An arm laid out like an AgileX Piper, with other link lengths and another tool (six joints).
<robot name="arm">
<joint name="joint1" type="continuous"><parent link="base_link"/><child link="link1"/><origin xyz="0 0 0.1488" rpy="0 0 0"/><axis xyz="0 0 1"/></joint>
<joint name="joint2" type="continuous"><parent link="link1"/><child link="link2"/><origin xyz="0 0 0" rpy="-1.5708 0 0"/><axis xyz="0 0 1"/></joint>
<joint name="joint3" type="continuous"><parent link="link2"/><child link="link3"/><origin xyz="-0.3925 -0.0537 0" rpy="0 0 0"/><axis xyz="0 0 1"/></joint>
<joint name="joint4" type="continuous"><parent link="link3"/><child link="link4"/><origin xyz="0.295 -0.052 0" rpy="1.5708 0 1.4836"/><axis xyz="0 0 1"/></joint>
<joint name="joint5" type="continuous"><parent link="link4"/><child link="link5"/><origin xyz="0 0 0" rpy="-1.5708 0 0"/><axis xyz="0 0 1"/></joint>
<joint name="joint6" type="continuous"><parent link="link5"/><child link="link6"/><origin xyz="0 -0.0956 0" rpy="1.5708 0 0"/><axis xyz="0 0 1"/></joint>
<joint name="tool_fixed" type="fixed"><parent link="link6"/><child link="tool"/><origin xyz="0.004 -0.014 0.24" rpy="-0.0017 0 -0.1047"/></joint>
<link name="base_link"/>
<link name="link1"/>
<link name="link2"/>
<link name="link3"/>
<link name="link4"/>
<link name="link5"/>
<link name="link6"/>
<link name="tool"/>
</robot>
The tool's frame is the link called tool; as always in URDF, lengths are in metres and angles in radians. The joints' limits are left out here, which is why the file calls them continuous.
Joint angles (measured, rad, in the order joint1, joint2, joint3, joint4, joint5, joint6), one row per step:
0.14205 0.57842 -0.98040 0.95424 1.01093 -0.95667
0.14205 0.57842 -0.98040 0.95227 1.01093 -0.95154
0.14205 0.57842 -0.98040 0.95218 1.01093 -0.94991
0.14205 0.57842 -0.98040 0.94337 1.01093 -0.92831
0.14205 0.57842 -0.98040 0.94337 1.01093 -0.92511
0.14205 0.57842 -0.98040 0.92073 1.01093 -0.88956
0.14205 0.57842 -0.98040 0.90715 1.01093 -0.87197
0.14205 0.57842 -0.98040 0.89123 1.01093 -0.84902
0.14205 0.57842 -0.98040 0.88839 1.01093 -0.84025
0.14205 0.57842 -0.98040 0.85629 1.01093 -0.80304
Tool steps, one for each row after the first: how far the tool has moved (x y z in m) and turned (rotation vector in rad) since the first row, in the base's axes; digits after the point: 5 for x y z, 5 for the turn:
0.00023 -0.00031 -0.00046 0.00133 0.00377 -0.00187
0.00024 -0.00032 -0.00050 0.00222 0.00503 -0.00221
0.00128 -0.00172 -0.00252 0.00741 0.02079 -0.01039
0.00127 -0.00172 -0.00256 0.00932 0.02329 -0.01099
0.00399 -0.00536 -0.00741 0.01103 0.04788 -0.02870
0.00563 -0.00761 -0.01023 0.00997 0.05957 -0.03882
0.00751 -0.01029 -0.01352 0.01025 0.07492 -0.05132
0.00782 -0.01078 -0.01417 0.01316 0.08123 -0.05452
0.01160 -0.01638 -0.02054 0.00871 0.10465 -0.07856

